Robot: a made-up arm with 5 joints.
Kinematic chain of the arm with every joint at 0, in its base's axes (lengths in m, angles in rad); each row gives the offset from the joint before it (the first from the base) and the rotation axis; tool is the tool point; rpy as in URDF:
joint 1: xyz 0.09 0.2 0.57 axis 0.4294 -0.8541 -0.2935
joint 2: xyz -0.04 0.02 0 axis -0.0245 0.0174 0.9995
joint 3: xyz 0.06 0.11 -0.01 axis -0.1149 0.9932 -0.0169
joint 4: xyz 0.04 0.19 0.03 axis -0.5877 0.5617 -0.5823
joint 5: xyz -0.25 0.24 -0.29 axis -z
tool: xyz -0.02 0 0.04 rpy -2.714 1.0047 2.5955
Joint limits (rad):
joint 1: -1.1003..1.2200
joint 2: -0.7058..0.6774
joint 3: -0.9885..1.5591
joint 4: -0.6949..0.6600
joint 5: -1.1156..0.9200
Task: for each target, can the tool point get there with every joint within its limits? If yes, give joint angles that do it. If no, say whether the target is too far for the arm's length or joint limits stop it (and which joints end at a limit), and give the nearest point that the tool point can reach.
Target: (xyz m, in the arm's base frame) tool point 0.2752 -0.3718 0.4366
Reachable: no: joint limits stop it (at a limit: joint 1, joint 2, joint 3, joint 4, joint 5) | nearest point 0.5216 0.3623 0.9683 | short by 0.939 m
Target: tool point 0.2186 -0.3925 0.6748
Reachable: no: joint limits stop it (at a limit: joint 1, joint 2, joint 3, joint 4, joint 5) | nearest point 0.5216 0.3623 0.9683 | short by 0.865 m
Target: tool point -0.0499 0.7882 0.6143
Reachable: yes | joints 0.0032 -0.2879 1.1115 -0.1392 -0.9411
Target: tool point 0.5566 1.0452 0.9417
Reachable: no: too far | nearest point 0.3701 0.7571 0.8125 | short by 0.367 m
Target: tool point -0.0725 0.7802 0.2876
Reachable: yes | joints 0.7101 0.5286 -0.1100 0.4476 0.7175
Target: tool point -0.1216 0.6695 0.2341
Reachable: yes | joints -0.6944 -0.5195 0.0601 -0.4086 -0.3181
